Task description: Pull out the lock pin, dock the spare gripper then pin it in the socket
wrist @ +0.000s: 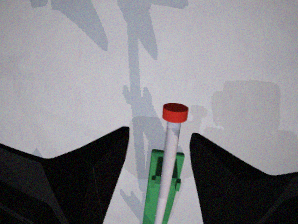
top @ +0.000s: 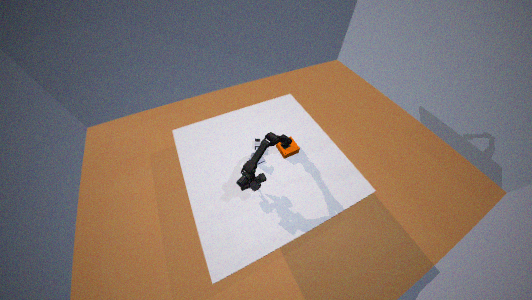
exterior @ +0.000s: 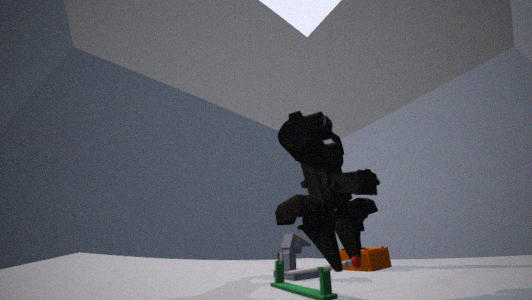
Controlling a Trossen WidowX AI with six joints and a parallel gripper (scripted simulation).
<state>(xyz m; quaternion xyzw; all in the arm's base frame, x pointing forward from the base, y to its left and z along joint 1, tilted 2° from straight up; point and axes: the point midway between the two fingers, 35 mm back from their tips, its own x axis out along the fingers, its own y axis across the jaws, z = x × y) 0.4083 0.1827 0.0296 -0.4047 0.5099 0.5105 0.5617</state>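
My gripper tip is 10 mm past the green cradle, 100 mm to the left of it and 20 mm above it. From my gripper tip the other things lie so: grey mount (130 mm behind, 220 mm to the right, 10 mm above); spare gripper (210 mm behind, 330 mm to the right, 20 mm below).
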